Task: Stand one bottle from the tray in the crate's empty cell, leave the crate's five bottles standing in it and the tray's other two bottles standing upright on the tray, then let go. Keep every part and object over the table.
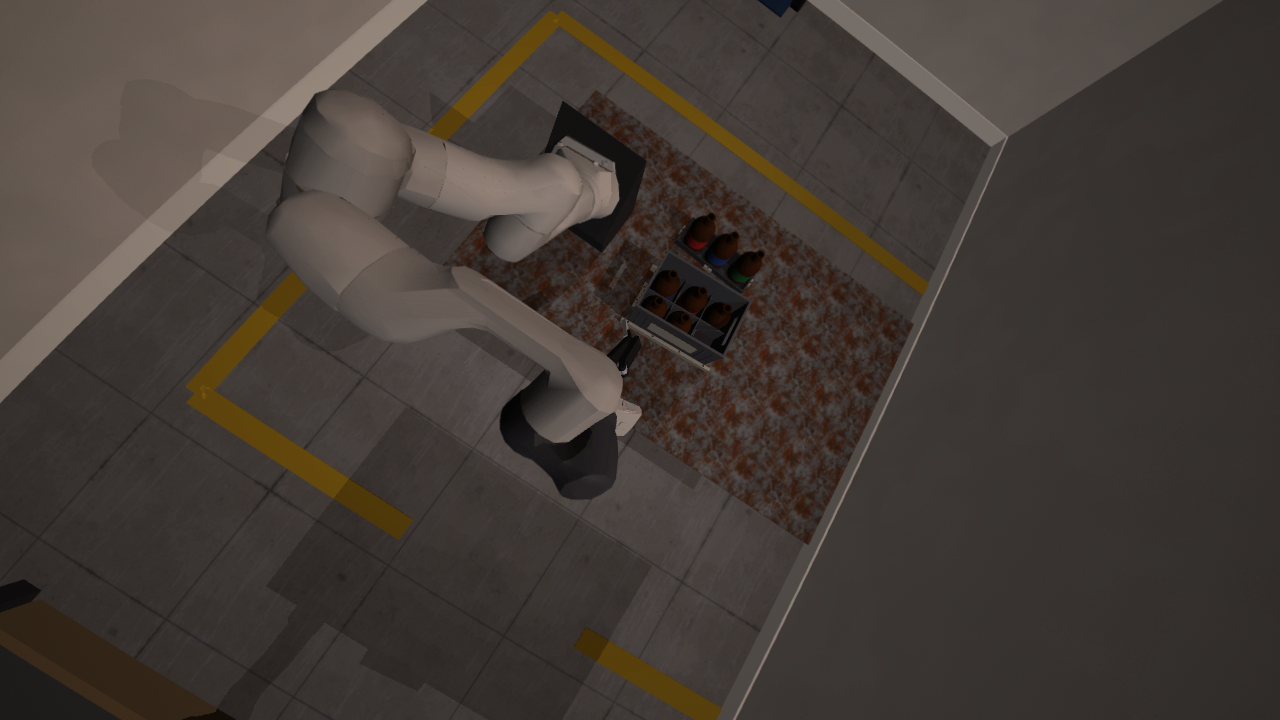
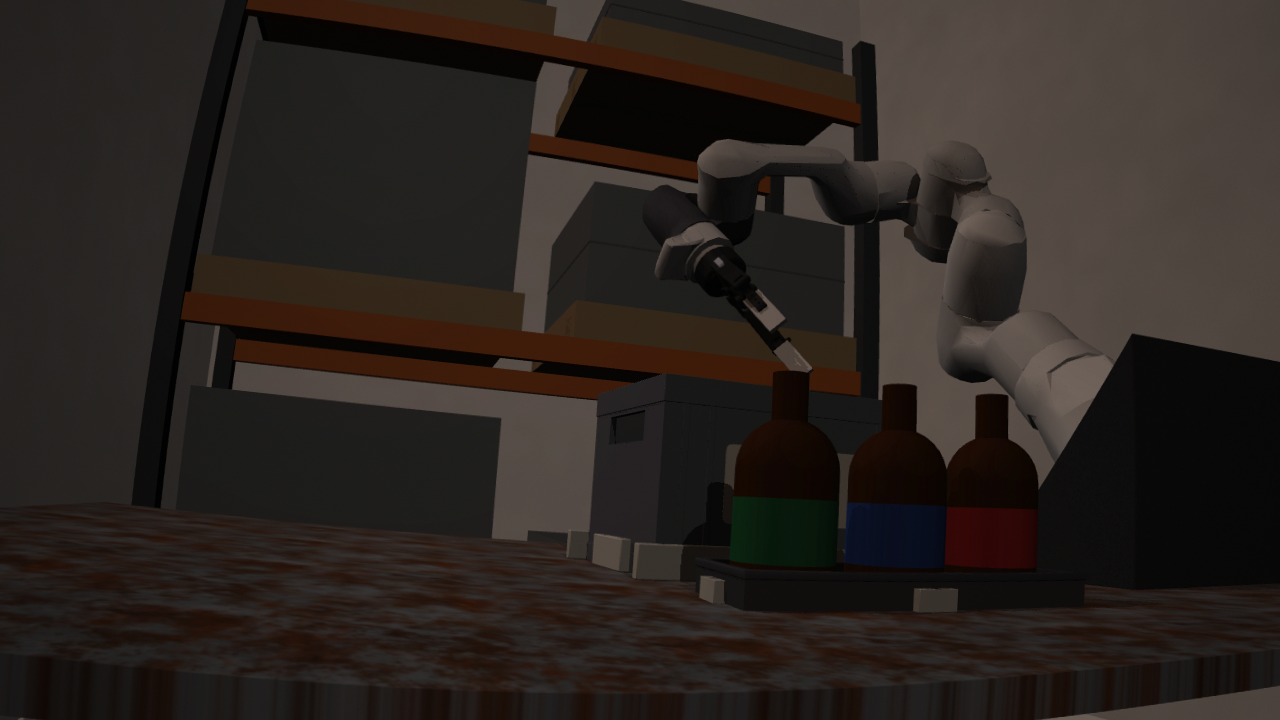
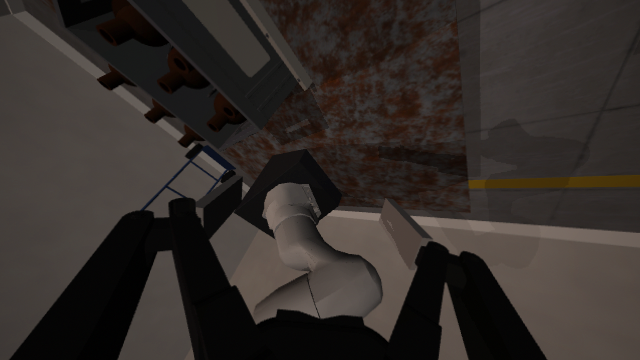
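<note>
The dark crate [image 1: 641, 317] [image 2: 629, 483] [image 3: 267, 102] holds five brown bottles standing in it. Its empty cell [image 1: 709, 335] is at a corner, in the row away from the tray. A low tray [image 2: 841, 592] stands beside the crate. On it a green-labelled bottle [image 1: 744, 267] [image 2: 785, 532], a blue-labelled bottle [image 1: 721, 250] [image 2: 895, 537] and a red-labelled bottle [image 1: 699, 233] [image 2: 991, 539] stand upright in a row. My gripper [image 2: 780, 332] [image 3: 314, 200] is open, tilted, with no bottle between its fingers. It is up on the crate's side away from the tray.
A black block [image 1: 631, 183] [image 2: 1190, 474] under the arm's base stands near the tray and crate. The mottled table top [image 1: 787, 420] [image 2: 358, 608] [image 3: 390, 75] extends past the crate. A shelf rack [image 2: 865, 268] with boxes stands behind. Pale blocks [image 2: 611, 552] lie along the crate's foot.
</note>
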